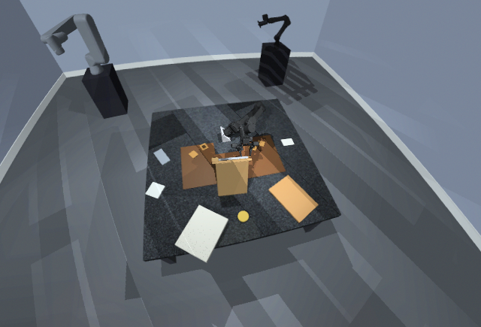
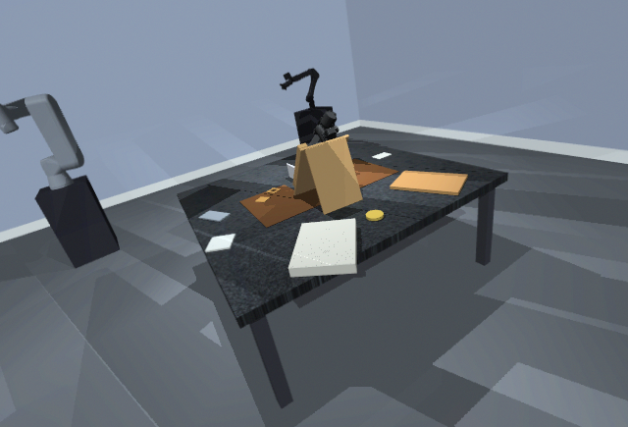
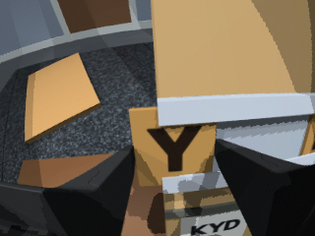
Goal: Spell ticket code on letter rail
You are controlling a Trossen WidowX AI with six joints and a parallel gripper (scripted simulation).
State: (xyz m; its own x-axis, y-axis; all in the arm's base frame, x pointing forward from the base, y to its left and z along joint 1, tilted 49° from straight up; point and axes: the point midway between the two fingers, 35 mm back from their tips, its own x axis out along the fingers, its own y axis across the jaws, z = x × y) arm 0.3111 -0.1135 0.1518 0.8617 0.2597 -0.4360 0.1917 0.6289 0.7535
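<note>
Right now the white ticket is 90 mm below my gripper tip, 70 mm behind it and 30 mm to the right of it. The rest, counted from my gripper tip: white box: 400 mm to the right, 350 mm ahead, 150 mm below; then brown mat: 160 mm below, 160 mm behind, 60 mm to the right; then flat tan slab: 320 mm ahead, 250 mm to the left, 160 mm below.
</note>
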